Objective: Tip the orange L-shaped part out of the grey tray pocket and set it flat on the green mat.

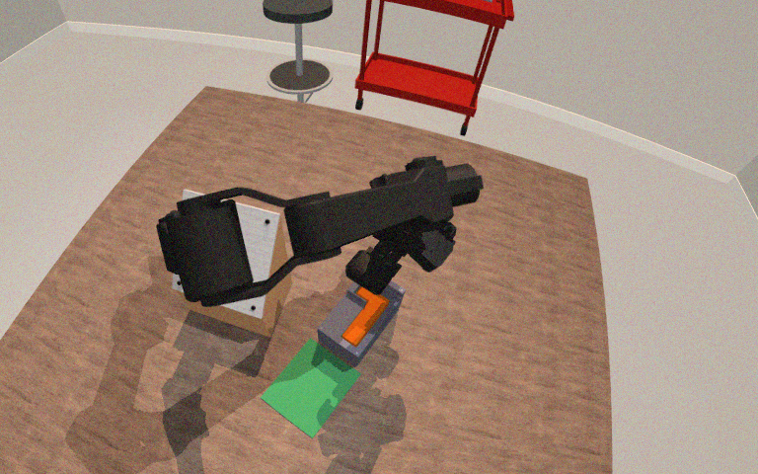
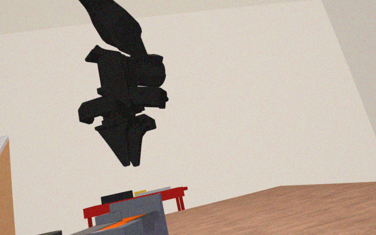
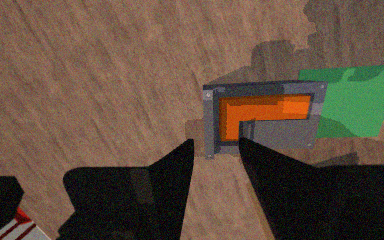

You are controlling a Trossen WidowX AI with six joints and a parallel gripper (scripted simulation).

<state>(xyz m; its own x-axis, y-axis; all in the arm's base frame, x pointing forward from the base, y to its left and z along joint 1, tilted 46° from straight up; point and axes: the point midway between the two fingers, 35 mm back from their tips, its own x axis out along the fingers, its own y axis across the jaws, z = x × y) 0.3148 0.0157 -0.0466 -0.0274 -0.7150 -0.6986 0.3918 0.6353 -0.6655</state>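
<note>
The orange L-shaped part lies 90 mm below my gripper tip, 50 mm to the right of it and 30 mm behind it. From my gripper tip the other things lie so: green mat 200 mm to the right, 160 mm below, 90 mm behind.
</note>
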